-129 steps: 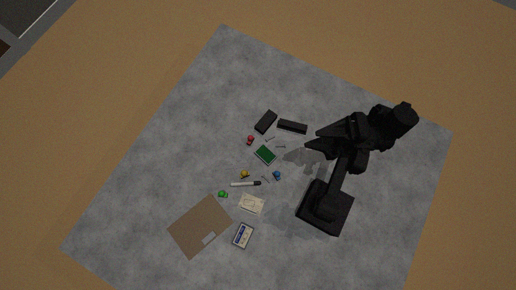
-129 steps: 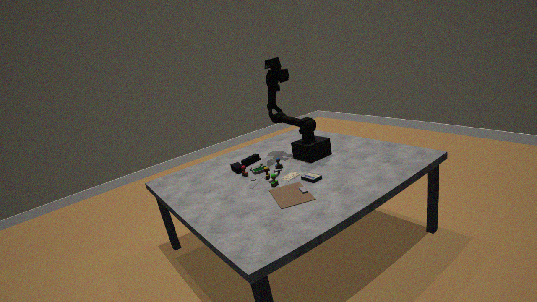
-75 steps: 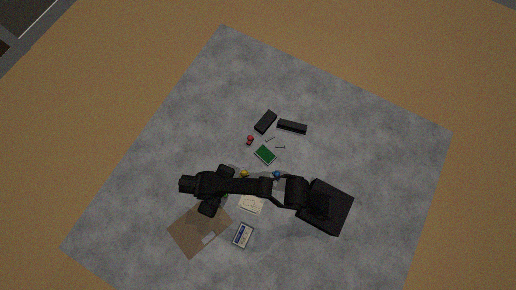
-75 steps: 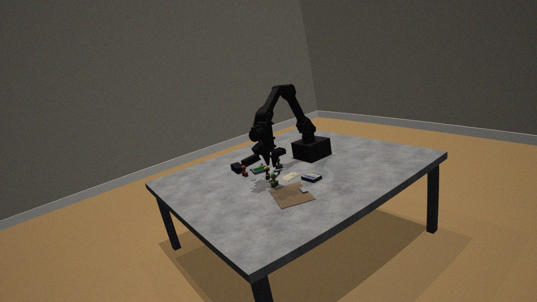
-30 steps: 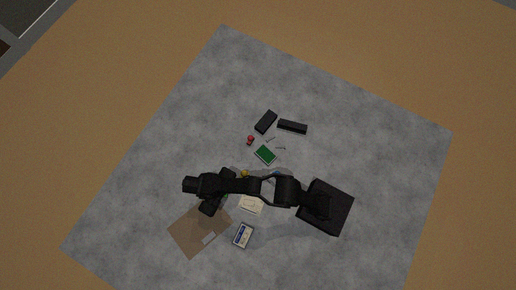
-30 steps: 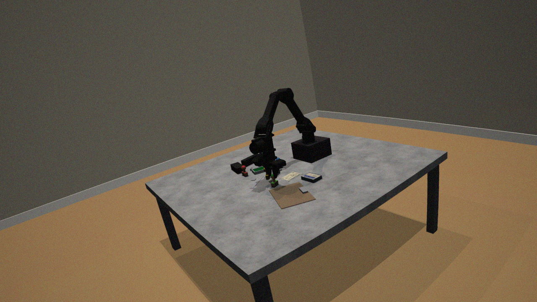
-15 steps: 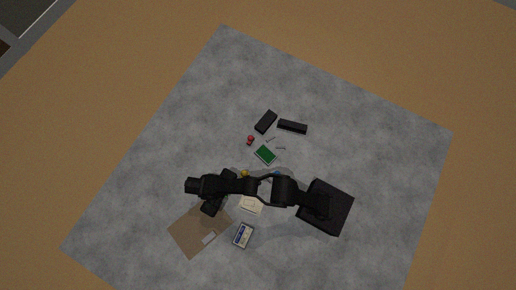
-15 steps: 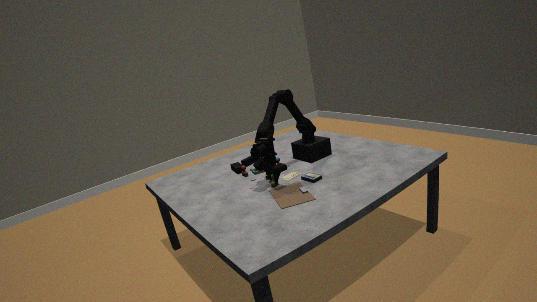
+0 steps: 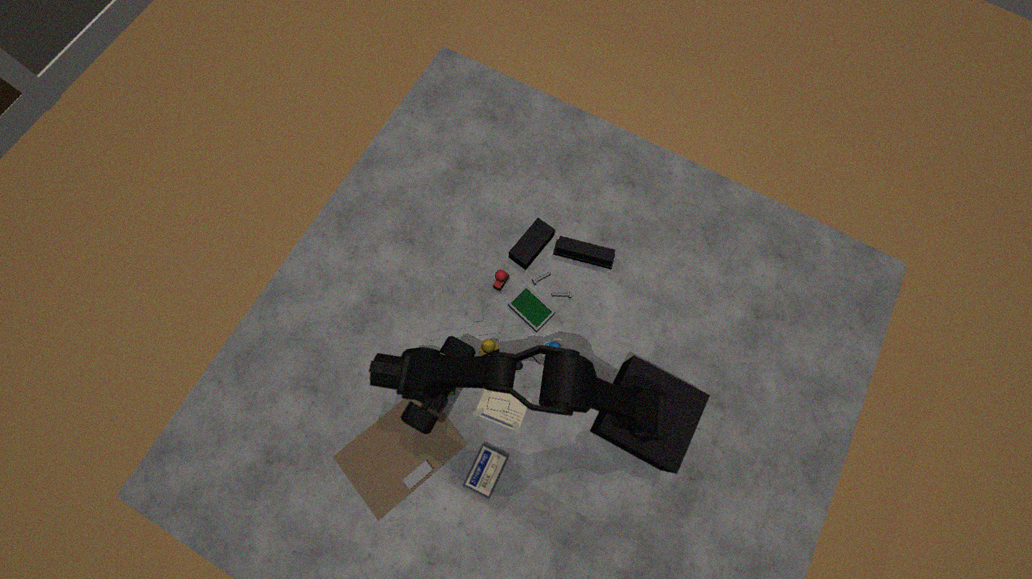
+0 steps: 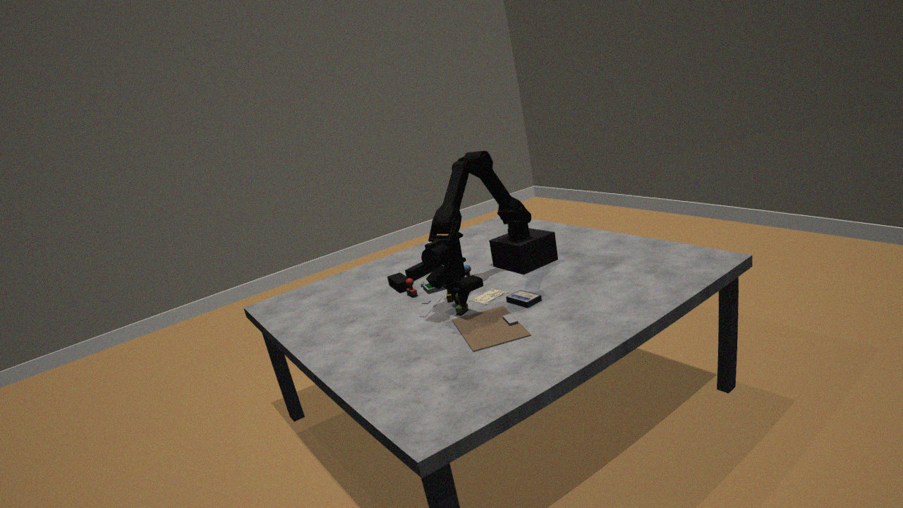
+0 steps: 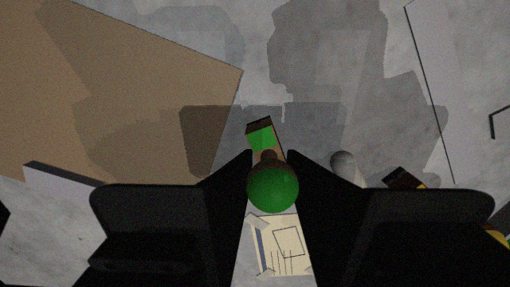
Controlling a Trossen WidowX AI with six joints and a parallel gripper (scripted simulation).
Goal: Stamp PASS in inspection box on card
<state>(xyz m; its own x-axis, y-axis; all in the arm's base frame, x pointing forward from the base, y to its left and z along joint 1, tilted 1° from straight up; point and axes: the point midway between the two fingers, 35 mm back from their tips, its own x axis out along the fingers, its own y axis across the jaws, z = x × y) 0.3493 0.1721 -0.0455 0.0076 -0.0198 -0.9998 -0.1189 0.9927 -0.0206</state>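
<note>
Now: the green ink pad 5 cm behind my gripper tip, 25 cm to the right of it and 2 cm below it. Round my gripper tip: white marker (7 cm behind, 11 cm to the right, 1 cm below); green-knobbed stamp (right at my gripper tip); yellow-knobbed stamp (3 cm behind, 12 cm to the right).
</note>
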